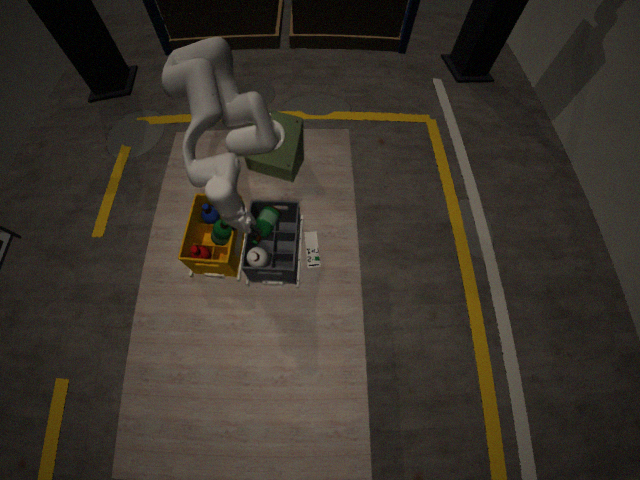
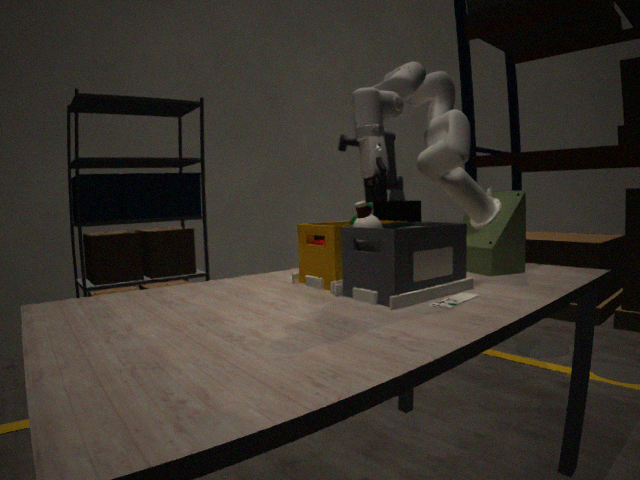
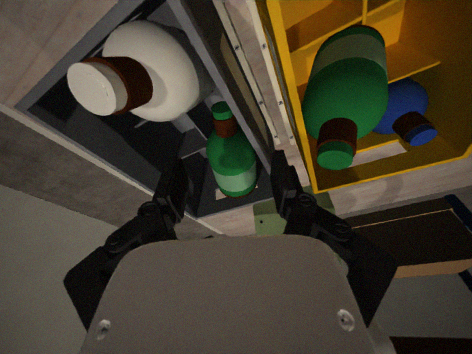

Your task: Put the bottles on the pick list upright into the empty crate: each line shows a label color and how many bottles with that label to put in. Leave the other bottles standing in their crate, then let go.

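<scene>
The grey crate holds an upright white bottle and a green bottle leaning over at its back end, cap toward the white one. The yellow crate holds a green bottle, a blue bottle and a red bottle. My gripper is open and empty over the grey crate's back end; the leaning bottle shows below, between its fingers. The pick list has a green mark; its other marks are unclear.
The crates stand side by side, with low pale strips along their bases. A green sloped block stands behind them under the arm's base. Grey dividers split the grey crate. A shelf unit stands far behind at the left.
</scene>
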